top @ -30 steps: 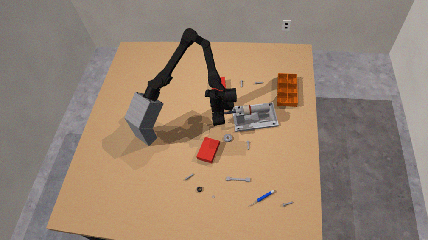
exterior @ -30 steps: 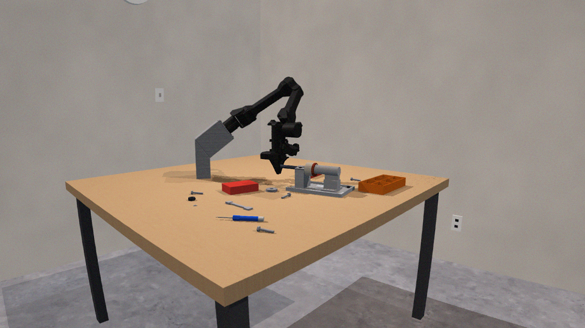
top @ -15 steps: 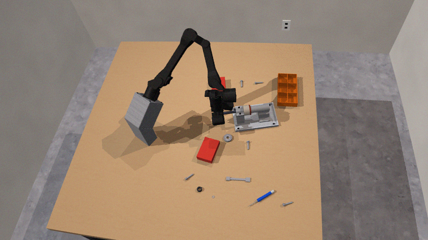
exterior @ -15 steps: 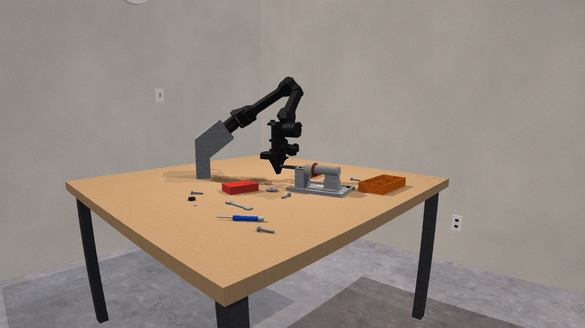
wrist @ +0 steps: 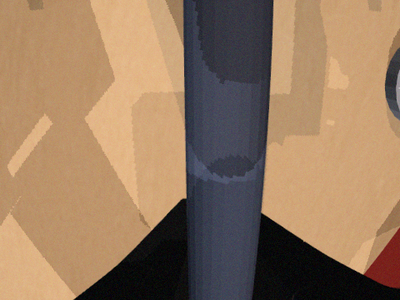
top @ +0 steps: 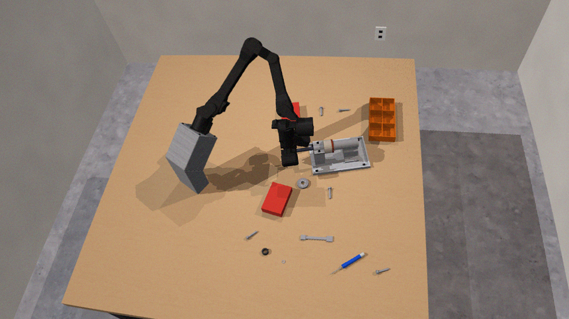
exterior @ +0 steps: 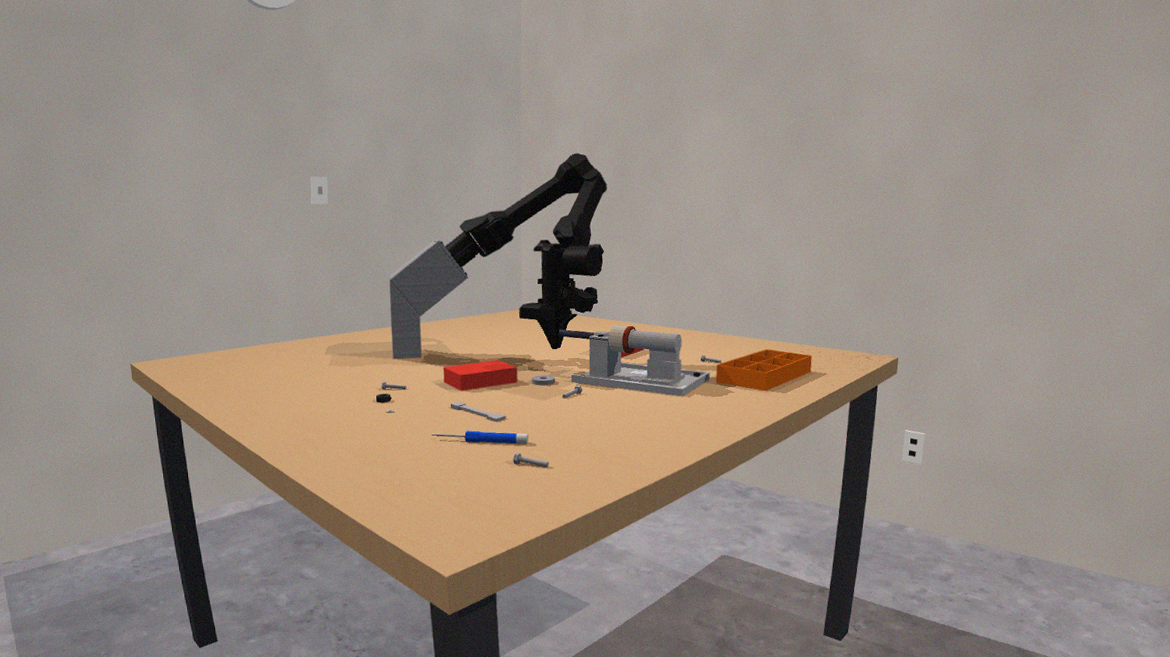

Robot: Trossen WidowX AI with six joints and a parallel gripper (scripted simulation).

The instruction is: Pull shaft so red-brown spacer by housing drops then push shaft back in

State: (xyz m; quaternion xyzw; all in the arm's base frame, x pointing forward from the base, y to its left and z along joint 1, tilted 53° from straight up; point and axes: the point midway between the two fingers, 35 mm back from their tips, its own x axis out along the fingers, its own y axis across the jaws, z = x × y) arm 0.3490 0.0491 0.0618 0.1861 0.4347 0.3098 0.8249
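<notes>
Now: the shaft 7 cm ahead of my hand and 3 cm to the left of it. From my hand the other things lie so: grey fixture: 18 cm ahead, 8 cm to the left, 3 cm below; then red-brown spacer: 16 cm ahead, 7 cm to the left; then wrench: 19 cm ahead, 29 cm to the right, 8 cm below.
</notes>
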